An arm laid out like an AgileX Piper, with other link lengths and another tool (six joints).
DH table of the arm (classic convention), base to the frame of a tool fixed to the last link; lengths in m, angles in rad. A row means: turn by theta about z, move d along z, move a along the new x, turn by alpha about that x. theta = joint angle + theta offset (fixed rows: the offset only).
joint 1: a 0; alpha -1.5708; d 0.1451; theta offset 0
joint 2: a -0.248; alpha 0; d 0; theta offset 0.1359
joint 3: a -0.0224; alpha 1.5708; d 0; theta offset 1.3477
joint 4: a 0; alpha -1.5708; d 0.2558; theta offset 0
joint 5: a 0; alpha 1.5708; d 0; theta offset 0
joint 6: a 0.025; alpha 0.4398; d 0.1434; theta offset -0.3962
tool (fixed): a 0; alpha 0; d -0.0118; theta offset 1.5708
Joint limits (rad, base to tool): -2.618..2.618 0..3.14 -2.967..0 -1.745..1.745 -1.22..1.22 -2.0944..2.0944
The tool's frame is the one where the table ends.
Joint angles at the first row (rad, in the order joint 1, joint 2, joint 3, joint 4, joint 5, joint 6):
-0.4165 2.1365 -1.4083 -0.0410 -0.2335 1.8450
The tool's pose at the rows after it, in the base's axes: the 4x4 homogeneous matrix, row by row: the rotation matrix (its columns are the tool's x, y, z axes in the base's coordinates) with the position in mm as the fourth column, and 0 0 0 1 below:
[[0.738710, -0.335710, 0.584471, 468.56], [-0.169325, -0.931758, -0.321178, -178.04], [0.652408, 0.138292, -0.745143, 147.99], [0, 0, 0, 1]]
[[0.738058, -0.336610, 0.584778, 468.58], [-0.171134, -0.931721, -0.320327, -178.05], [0.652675, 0.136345, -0.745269, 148.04], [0, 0, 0, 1]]
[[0.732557, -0.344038, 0.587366, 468.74], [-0.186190, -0.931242, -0.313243, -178.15], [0.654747, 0.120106, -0.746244, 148.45], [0, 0, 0, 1]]
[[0.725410, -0.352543, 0.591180, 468.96], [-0.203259, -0.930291, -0.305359, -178.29], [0.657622, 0.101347, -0.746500, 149.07], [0, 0, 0, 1]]
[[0.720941, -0.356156, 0.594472, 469.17], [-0.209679, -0.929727, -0.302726, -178.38], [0.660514, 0.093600, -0.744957, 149.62], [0, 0, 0, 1]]
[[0.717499, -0.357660, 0.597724, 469.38], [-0.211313, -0.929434, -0.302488, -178.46], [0.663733, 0.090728, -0.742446, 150.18], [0, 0, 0, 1]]
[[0.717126, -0.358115, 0.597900, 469.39], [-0.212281, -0.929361, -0.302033, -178.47], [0.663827, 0.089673, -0.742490, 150.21], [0, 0, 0, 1]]
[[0.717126, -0.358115, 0.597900, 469.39], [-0.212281, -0.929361, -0.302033, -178.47], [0.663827, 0.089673, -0.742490, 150.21], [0, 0, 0, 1]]
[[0.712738, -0.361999, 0.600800, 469.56], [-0.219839, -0.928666, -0.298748, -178.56], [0.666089, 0.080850, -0.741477, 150.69], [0, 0, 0, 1]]
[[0.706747, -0.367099, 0.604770, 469.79], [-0.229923, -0.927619, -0.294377, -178.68], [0.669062, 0.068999, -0.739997, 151.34], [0, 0, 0, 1]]
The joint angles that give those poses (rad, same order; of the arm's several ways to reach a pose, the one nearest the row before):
-0.4165 2.1365 -1.4082 -0.0410 -0.2335 1.8516
-0.4165 2.1365 -1.4082 -0.0410 -0.2335 1.8537
-0.4165 2.1365 -1.4083 -0.0410 -0.2335 1.8716
-0.4165 2.1365 -1.4083 -0.0411 -0.2346 1.8923
-0.4165 2.1365 -1.4083 -0.0410 -0.2375 1.9008
-0.4165 2.1365 -1.4083 -0.0410 -0.2415 1.9040
-0.4165 2.1365 -1.4083 -0.0410 -0.2414 1.9052
-0.4165 2.1365 -1.4083 -0.0410 -0.2414 1.9052
-0.4165 2.1365 -1.4083 -0.0410 -0.2435 1.9148
-0.4165 2.1365 -1.4082 -0.0410 -0.2463 1.9277

